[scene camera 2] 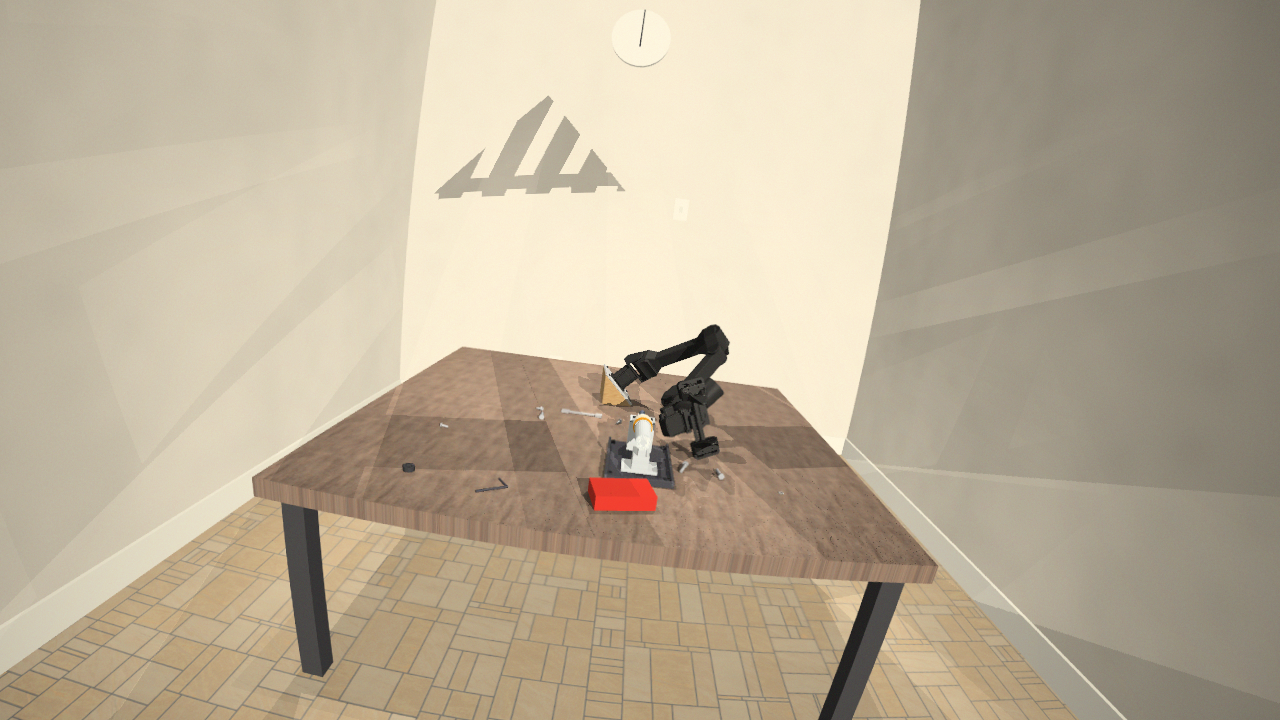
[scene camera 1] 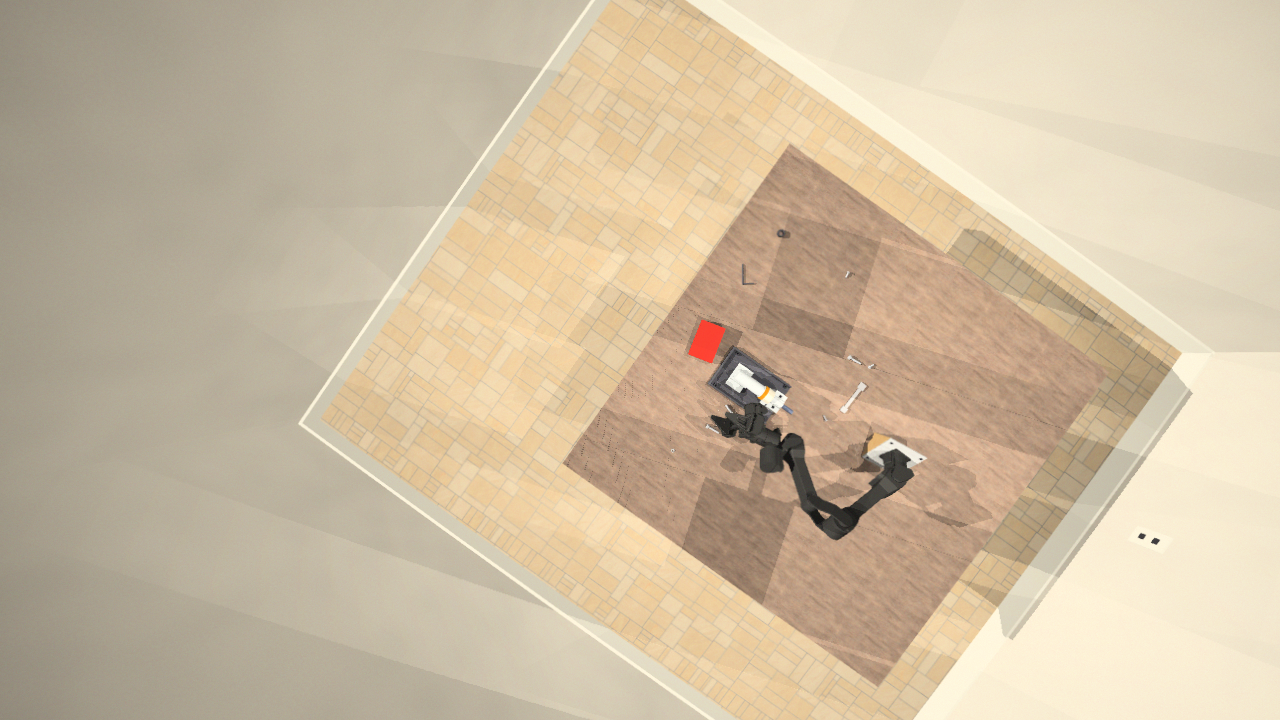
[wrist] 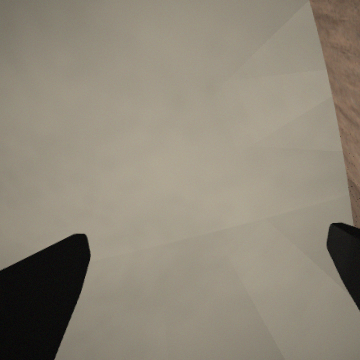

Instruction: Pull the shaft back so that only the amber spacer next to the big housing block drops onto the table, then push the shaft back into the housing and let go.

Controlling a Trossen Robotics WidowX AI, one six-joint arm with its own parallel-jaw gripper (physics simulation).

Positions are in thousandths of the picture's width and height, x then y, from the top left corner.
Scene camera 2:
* gripper: 554, 588
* red block: 476, 687, on the table
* fixture: 498, 637
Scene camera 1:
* gripper: 561, 576
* red block: 554, 469
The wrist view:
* gripper: 579, 668
